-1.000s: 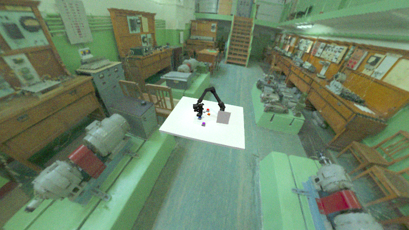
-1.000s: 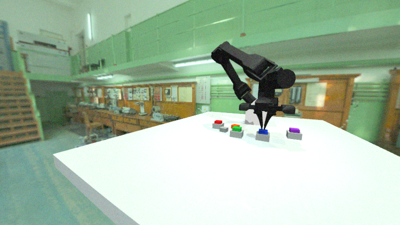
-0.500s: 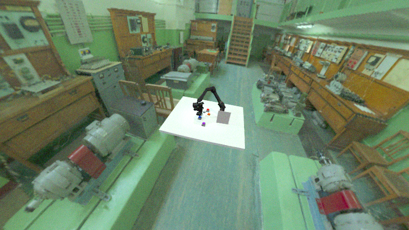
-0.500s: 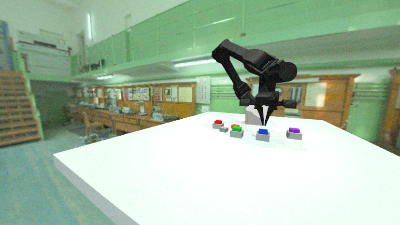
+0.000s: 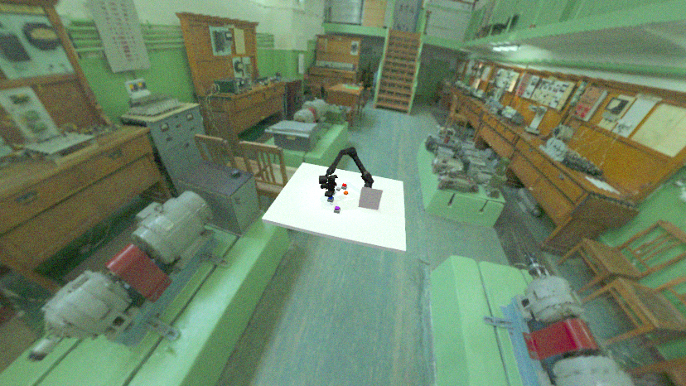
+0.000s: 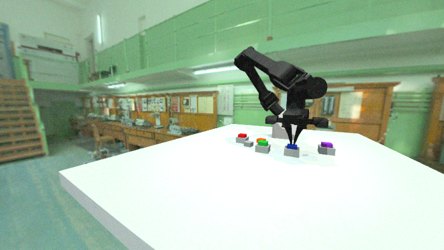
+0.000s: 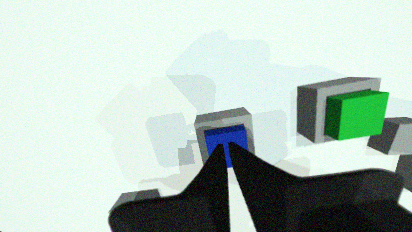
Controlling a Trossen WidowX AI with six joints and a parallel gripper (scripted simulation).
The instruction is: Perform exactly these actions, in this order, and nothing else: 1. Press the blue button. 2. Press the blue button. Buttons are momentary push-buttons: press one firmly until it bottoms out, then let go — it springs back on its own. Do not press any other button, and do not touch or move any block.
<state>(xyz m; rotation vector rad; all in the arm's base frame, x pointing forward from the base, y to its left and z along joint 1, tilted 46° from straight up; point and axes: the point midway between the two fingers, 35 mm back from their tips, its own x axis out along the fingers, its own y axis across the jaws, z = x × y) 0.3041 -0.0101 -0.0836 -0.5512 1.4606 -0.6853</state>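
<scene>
Now: the blue button 10 mm below my gripper tip. Round my gripper tip: green button: 100 mm to the right; small grey block: 50 mm behind, 170 mm to the right, 30 mm below; purple button: 80 mm behind, 120 mm to the left.
</scene>
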